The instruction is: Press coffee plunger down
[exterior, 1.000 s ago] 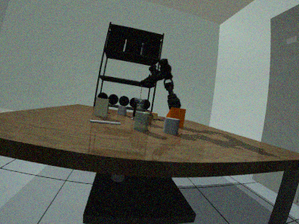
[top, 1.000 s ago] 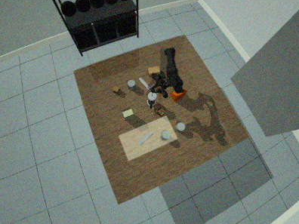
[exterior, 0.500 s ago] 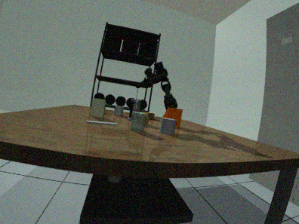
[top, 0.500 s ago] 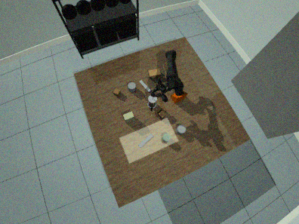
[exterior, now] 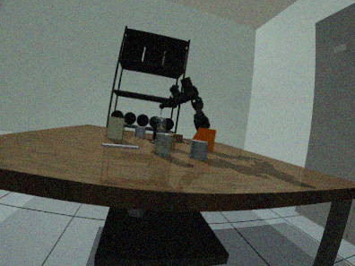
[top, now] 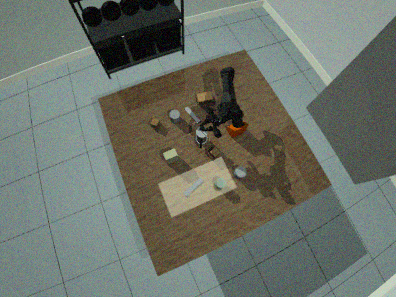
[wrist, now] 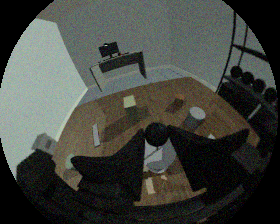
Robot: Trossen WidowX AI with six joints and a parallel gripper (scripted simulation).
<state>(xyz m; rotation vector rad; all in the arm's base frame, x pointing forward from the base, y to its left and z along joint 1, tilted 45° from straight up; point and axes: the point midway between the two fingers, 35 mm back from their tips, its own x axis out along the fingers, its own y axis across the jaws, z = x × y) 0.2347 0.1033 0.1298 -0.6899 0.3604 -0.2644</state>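
Right now my gripper tip is 10 mm past the coffee press, 10 mm to the right of it and 110 mm above it.
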